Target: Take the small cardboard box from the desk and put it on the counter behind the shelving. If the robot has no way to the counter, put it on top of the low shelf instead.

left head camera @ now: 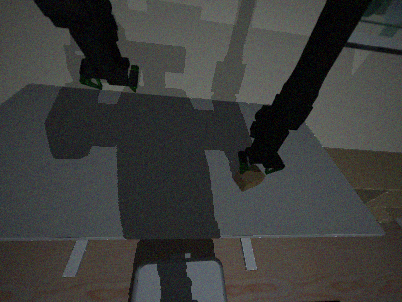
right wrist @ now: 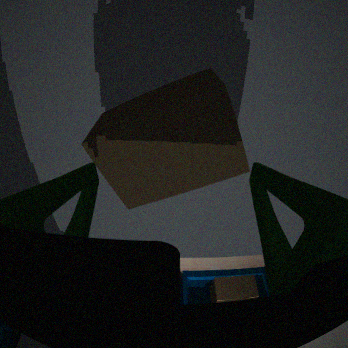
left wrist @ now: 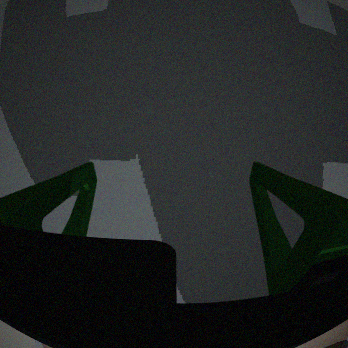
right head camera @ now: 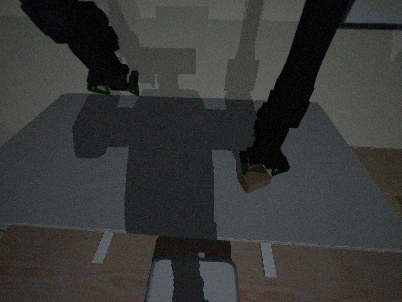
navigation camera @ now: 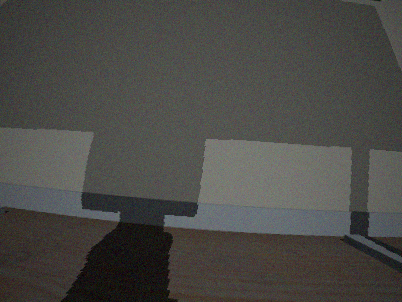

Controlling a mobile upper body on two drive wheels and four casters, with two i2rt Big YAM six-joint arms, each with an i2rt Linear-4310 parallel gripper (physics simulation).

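Frame: origin at the left arm's base, x left, y ahead, z down, level; centimetres.
Seen in the pictures: left gripper, fingertip midpoint: (left head camera: 118, 89) (left wrist: 172, 170) (right head camera: 124, 94); right gripper, fingertip midpoint: (left head camera: 253, 173) (right wrist: 173, 171) (right head camera: 257, 174).
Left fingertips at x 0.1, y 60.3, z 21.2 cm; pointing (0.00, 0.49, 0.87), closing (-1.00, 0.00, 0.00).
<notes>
A point is followed by its place in that frame.
The small brown cardboard box (left head camera: 250, 181) @[x -43.7, y 40.2, z 41.0 cm] (right head camera: 257, 181) @[x -45.0, y 40.9, z 41.0 cm] (right wrist: 175, 167) @[x -45.4, y 42.7, z 41.0 cm] rests on the grey desk (left head camera: 305, 210) @[x -63.5, y 31.6, z 46.0 cm] (right head camera: 320, 215) @[x -64.6, y 32.2, z 46.0 cm] (right wrist: 300, 100) @[x -55.9, y 46.2, z 46.0 cm], at the right in both head views. My right gripper (left head camera: 258, 170) @[x -45.2, y 43.1, z 40.1 cm] (right head camera: 262, 171) @[x -45.2, y 43.1, z 40.1 cm] (right wrist: 173, 171) @[x -45.2, y 43.1, z 40.1 cm] is open over the box. In the right wrist view the box is turned at an angle and nearly fills the gap across the two fingertips, with nothing gripped. My left gripper (left head camera: 117, 89) @[x 0.1, y 60.3, z 21.2 cm] (right head camera: 122, 93) @[x 0.1, y 60.3, z 21.2 cm] (left wrist: 172, 170) @[x 0.1, y 60.3, z 21.2 cm] is open and empty above the desk's far edge. I cannot identify the counter, the shelving or the low shelf.
A tan surface (left head camera: 355, 162) @[x -154.9, y 82.5, z 80.0 cm] (right head camera: 380, 165) @[x -140.9, y 81.2, z 80.0 cm] shows past the desk's right edge. A blue container (right wrist: 197, 287) @[x -75.0, y -187.3, z 133.4 cm] with a brown box (right wrist: 235, 289) @[x -110.2, y -161.4, z 116.8 cm] shows low in the right wrist view. The navigation view shows a wall (navigation camera: 275, 172) @[x -50.9, y 103.9, z 119.6 cm], wooden floor (navigation camera: 250, 265) @[x -36.8, y 79.8, z 141.0 cm] and a metal bar (navigation camera: 377, 251).
</notes>
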